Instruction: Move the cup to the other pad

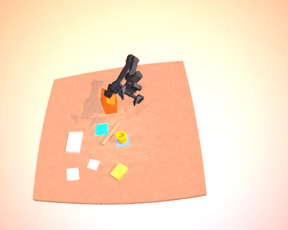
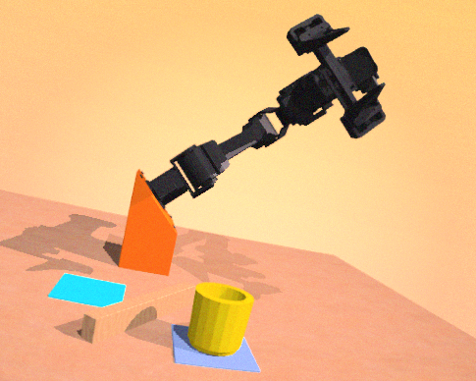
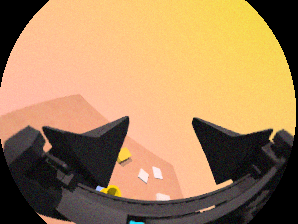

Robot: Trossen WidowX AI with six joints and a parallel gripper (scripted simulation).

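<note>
My gripper tip is now 10 mm short of the yellow cup, 110 mm to the left of it and 360 mm above it. The rest, counted from my gripper tip: wooden block 30 mm behind, 200 mm to the right, 390 mm below; then cyan pad 90 mm behind, 290 mm to the right, 400 mm below.
</note>
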